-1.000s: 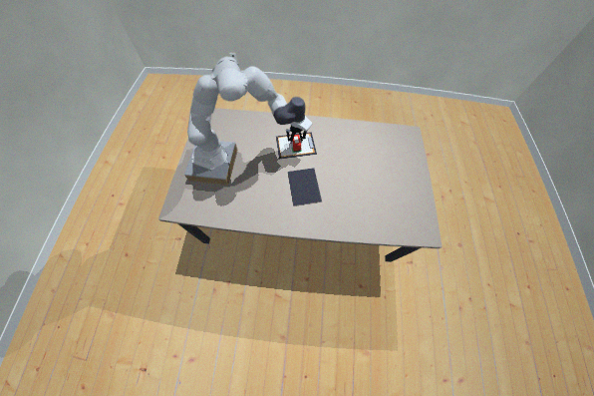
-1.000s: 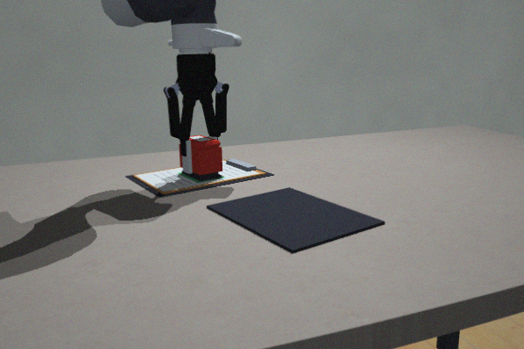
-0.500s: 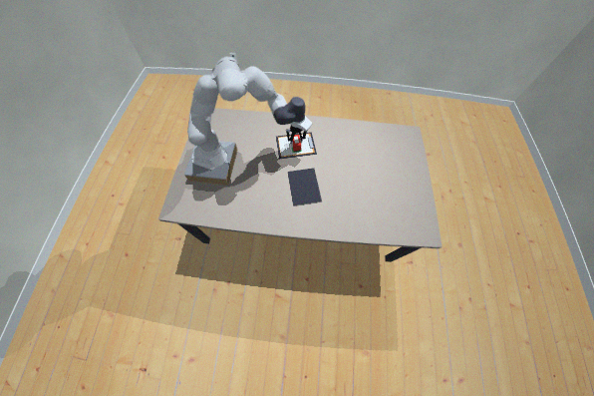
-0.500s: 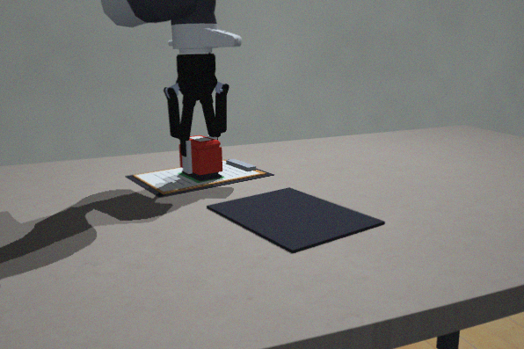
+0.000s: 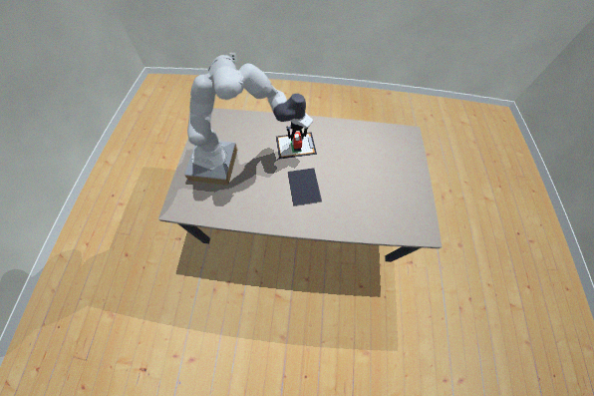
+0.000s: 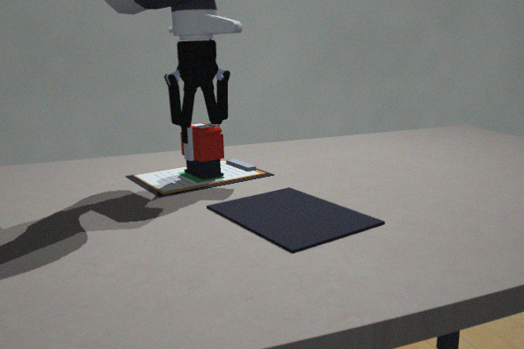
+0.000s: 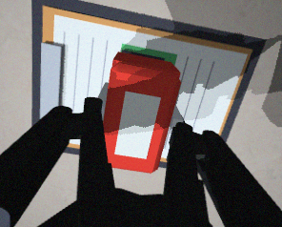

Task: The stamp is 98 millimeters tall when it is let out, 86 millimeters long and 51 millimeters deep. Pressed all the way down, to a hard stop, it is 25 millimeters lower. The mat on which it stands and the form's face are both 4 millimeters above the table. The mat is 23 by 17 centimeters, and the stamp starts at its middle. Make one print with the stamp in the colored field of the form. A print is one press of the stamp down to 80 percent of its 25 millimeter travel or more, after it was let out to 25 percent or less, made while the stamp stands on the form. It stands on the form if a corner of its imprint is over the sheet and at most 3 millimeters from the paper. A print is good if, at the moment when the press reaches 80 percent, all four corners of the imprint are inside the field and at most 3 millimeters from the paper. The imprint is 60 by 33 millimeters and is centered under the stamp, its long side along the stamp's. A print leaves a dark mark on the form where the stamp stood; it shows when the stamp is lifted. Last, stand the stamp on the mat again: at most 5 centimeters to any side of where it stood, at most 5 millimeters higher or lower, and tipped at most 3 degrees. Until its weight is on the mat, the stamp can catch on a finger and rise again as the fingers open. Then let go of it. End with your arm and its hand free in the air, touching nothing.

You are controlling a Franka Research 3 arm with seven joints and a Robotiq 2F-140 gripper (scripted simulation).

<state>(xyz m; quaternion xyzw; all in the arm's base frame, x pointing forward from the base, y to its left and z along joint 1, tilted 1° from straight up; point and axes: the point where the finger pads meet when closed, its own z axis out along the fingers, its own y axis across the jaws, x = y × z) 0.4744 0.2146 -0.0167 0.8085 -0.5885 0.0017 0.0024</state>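
My hand is 28 cm to the left of the dark mat, 9 cm short of it and 7 cm above it. Round my hand: form (7 cm below, 1 cm to the left, 1 cm ahead); stamp (2 cm below).
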